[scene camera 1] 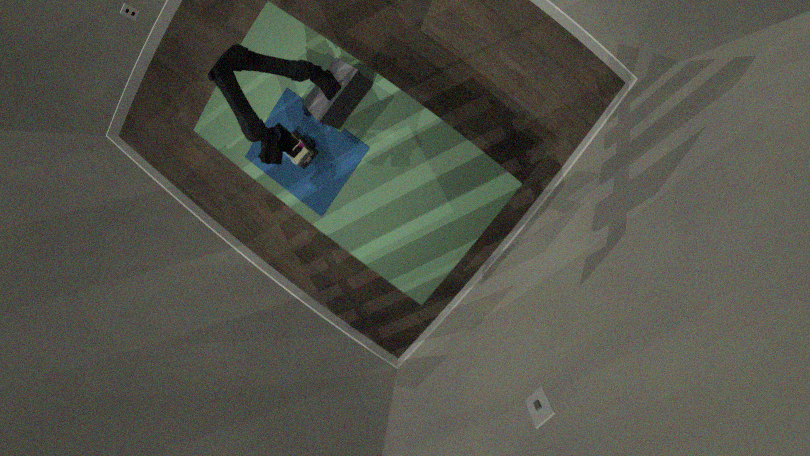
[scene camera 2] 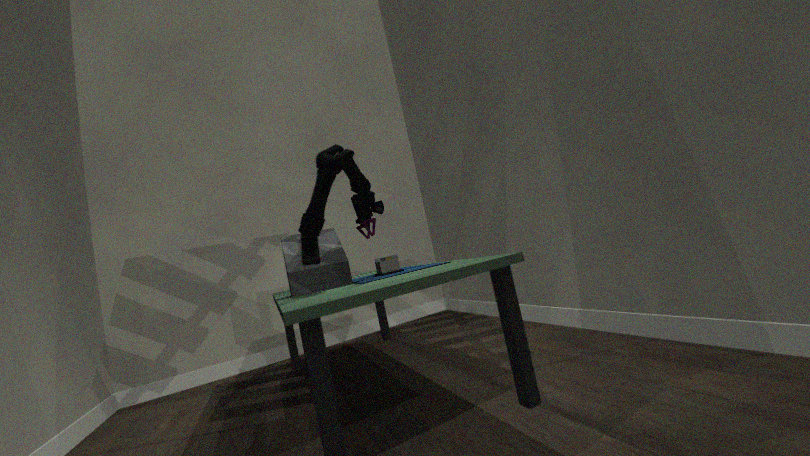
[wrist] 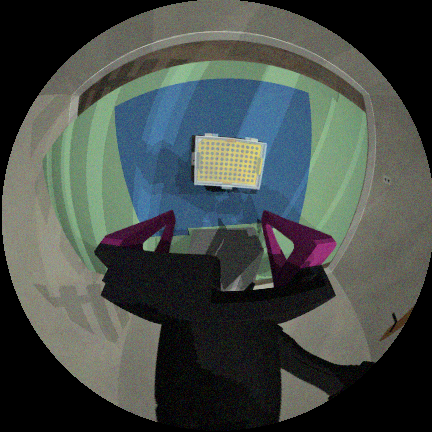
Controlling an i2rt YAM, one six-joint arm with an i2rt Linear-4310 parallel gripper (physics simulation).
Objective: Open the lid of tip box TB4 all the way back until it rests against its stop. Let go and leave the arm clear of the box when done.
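Seen in the pictures: gripper, fingertip midpoint: [scene camera 1: 292, 143] [scene camera 2: 370, 237] [wrist: 217, 214]; arm's base, origin of the base link: [scene camera 1: 329, 85] [scene camera 2: 310, 248].
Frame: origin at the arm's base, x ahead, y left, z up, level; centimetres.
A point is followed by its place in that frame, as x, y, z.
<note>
The tip box [scene camera 1: 303, 158] @[32.3, 8.4, -11.0] [scene camera 2: 387, 264] @[30.9, -3.5, -13.6] [wrist: 230, 162] @[32.1, 2.3, -10.0] stands on the blue mat [scene camera 1: 340, 175] @[27.1, 25.3, -17.8] [scene camera 2: 422, 267] @[42.7, -15.1, -17.7] [wrist: 215, 100] @[45.6, 5.7, -17.8]. In the wrist view a yellow grid of round tip positions shows through its clear top, which lies over the box and looks closed. Small light tabs show along its edges. No TB4 label is readable. My gripper [scene camera 1: 299, 146] @[27.5, 4.5, 0.3] [scene camera 2: 368, 236] @[27.5, 4.5, 0.3] [wrist: 217, 214] @[27.5, 4.5, 0.3] is open, with its magenta fingers wide apart and nothing between them. It hangs above the box without touching it. The arm partly covers the box in scene camera 1.
A grey block [scene camera 1: 350, 100] @[-1.1, 8.8, -6.2] [scene camera 2: 320, 277] @[1.8, -8.8, -12.8] [wrist: 202, 242] @[12.7, 6.9, -12.0] with a sloped top stands beside the mat, near the arm's base. Both the block and the mat are on the green table [scene camera 1: 396, 226] @[25.6, 60.3, -18.1] [scene camera 2: 464, 270] @[42.2, -54.5, -19.1] [wrist: 102, 150] @[36.2, 36.7, -18.1]. Striped shadows fall across the table and mat.
</note>
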